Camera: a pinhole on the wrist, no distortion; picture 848 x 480 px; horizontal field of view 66.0 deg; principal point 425.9 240.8 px. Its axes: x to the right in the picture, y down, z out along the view. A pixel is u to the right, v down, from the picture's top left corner.
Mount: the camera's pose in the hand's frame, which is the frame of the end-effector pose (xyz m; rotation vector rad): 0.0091 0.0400 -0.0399 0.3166 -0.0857 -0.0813
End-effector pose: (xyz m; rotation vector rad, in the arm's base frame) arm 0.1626 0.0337 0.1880 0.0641 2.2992 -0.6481
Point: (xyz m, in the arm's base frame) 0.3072 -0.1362 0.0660
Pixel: 471 225
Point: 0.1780 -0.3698 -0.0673
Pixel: 814 54
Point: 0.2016 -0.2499 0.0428
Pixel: 704 26
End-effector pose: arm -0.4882 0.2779 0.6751 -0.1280 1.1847 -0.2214
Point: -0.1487 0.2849 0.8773
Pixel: 370 380
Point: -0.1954 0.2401 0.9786
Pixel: 243 265
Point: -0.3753 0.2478 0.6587
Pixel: 736 223
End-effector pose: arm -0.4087 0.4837 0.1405 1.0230 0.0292 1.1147
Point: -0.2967 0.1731 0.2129
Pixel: 211 263
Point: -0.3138 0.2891 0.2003
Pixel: 290 237
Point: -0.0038 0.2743 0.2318
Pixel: 600 69
